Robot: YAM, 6 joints.
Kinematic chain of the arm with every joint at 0, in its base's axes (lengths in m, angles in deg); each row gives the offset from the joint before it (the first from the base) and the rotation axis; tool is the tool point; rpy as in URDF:
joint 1: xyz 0 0 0.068 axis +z
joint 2: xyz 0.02 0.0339 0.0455 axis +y
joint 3: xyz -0.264 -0.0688 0 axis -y
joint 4: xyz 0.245 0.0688 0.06 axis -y
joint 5: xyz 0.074 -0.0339 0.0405 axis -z
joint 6: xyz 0.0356 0 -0.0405 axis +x
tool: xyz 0 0 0 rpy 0 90 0
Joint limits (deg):
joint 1: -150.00..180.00
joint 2: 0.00..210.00
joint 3: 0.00..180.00
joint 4: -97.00..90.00
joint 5: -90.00..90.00
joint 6: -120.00..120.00
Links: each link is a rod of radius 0.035 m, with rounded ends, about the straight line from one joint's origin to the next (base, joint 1, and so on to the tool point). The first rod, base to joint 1, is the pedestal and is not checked.
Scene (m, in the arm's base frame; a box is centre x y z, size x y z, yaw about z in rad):
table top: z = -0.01
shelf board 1: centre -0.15 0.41 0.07 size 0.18 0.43 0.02 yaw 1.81
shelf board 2: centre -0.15 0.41 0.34 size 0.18 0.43 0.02 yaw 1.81
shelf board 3: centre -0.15 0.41 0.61 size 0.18 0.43 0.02 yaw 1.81
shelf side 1: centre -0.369 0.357 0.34 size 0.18 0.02 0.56 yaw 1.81
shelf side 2: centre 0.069 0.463 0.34 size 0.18 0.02 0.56 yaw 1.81
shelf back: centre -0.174 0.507 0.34 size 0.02 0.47 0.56 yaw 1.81
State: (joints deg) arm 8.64 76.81 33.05 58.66 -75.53 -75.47
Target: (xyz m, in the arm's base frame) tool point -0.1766 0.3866 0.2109
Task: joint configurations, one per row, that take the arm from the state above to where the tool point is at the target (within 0.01 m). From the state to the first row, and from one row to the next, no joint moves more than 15 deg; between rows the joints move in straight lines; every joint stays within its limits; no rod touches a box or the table.
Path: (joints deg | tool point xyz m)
1: 22.02 76.53 31.44 58.78 -76.26 -75.47 | 0.2226 0.1273 0.2586
2: 35.39 76.24 29.83 58.89 -76.98 -75.47 | 0.1835 0.1729 0.2516
3: 48.77 75.96 28.21 59.01 -77.71 -75.47 | 0.1354 0.2073 0.2445
4: 62.14 75.68 26.60 59.12 -78.44 -75.47 | 0.0815 0.2288 0.2376
5: 75.52 75.39 24.99 59.24 -79.16 -75.47 | 0.0250 0.2368 0.2308
6: 88.89 75.11 23.38 59.35 -79.89 -75.47 | -0.0306 0.2312 0.2241
7: 102.27 74.82 21.77 59.47 -80.62 -75.47 | -0.0822 0.2128 0.2175
8: 115.65 74.54 20.15 59.58 -81.34 -75.47 | -0.1270 0.1832 0.2109
9: 114.25 84.76 31.54 58.28 -78.35 -75.47 | -0.1433 0.2332 0.2233
10: 112.85 94.97 42.93 56.97 -75.36 -75.47 | -0.1574 0.2848 0.2274
11: 111.45 105.19 54.31 55.67 -72.37 -75.47 | -0.1686 0.3364 0.2231
12: 110.05 115.41 65.70 54.36 -69.38 -75.47 | -0.1766 0.3866 0.2109

